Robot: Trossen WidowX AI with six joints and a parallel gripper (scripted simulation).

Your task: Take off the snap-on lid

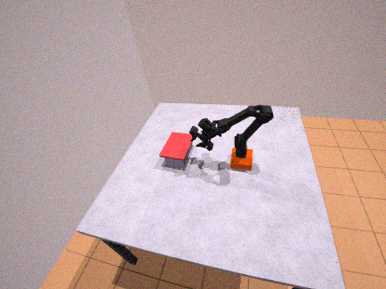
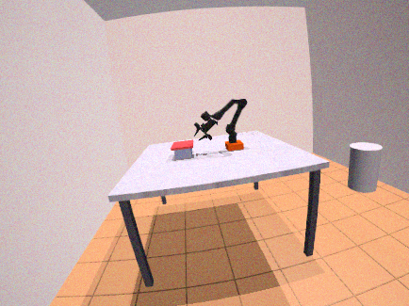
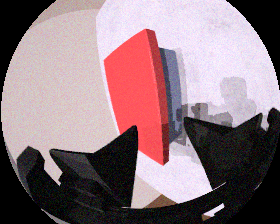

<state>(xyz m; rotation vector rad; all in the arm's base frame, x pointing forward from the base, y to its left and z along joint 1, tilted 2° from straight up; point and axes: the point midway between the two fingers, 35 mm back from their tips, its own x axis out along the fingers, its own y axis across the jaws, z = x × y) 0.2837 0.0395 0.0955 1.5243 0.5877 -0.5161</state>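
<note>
Right now my gripper tip is 12 cm short of the lid and 4 cm above it. From my gripper tip the other things lie so: storage box (12 cm ahead, 8 cm below).
</note>
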